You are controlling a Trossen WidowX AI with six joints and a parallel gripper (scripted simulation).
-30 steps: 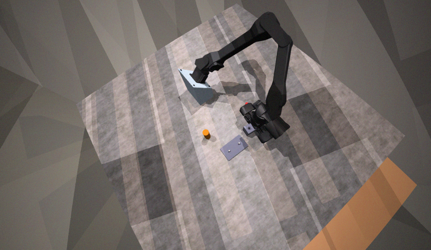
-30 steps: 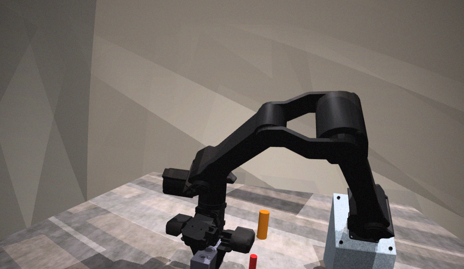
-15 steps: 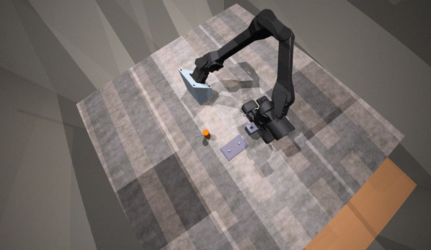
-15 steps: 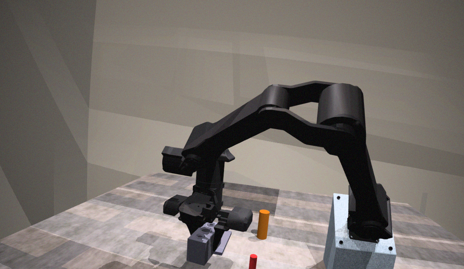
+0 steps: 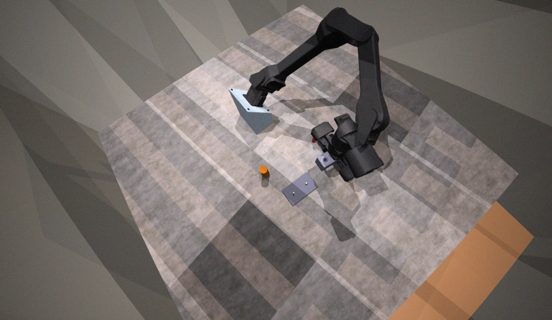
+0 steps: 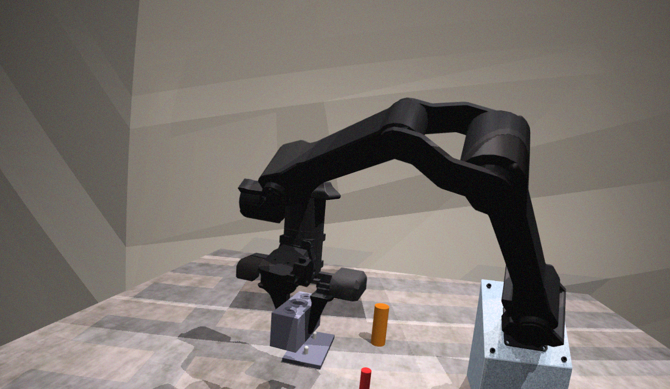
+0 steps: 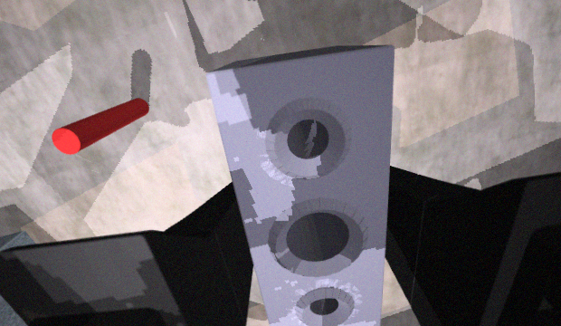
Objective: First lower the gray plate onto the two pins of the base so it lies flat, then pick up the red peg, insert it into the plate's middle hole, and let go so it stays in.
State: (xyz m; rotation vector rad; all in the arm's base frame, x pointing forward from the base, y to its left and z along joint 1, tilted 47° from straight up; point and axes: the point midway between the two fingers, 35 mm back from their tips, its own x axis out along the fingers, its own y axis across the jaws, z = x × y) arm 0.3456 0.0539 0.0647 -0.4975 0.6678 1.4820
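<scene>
My gripper tip is 1 cm short of the base, 13 cm to the left of it and 9 cm above it. Round my gripper tip: orange cylinder 11 cm behind, 20 cm to the right, 6 cm below; red peg 11 cm behind, 4 cm to the left, 6 cm below; gray plate 3 cm above.
</scene>
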